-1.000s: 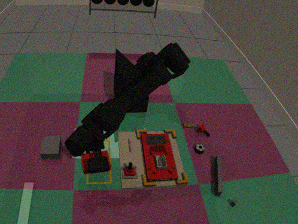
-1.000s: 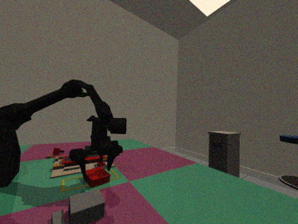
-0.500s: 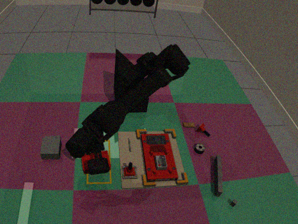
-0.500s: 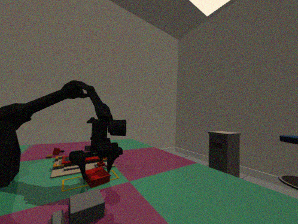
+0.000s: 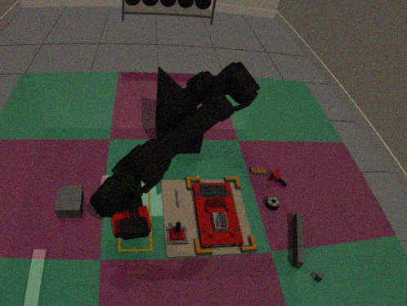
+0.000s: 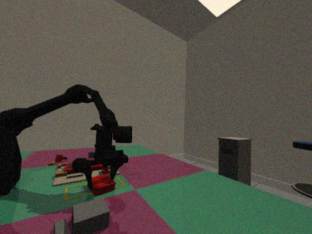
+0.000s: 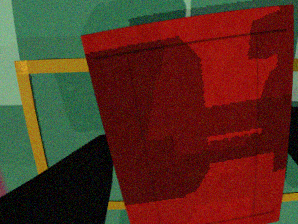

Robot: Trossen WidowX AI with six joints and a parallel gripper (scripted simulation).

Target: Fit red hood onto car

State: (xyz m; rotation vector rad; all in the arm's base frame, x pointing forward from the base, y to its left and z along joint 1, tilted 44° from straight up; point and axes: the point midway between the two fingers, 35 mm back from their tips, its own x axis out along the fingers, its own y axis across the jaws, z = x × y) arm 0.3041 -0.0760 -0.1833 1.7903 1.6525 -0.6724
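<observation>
Now: gripper tip 230 mm to the right of the grey engine block, 50 mm short of it and 10 mm below it. Round my gripper tip: wheel 400 mm to the left; tan jig 210 mm to the left, 10 mm ahead; red hood 10 mm above.
</observation>
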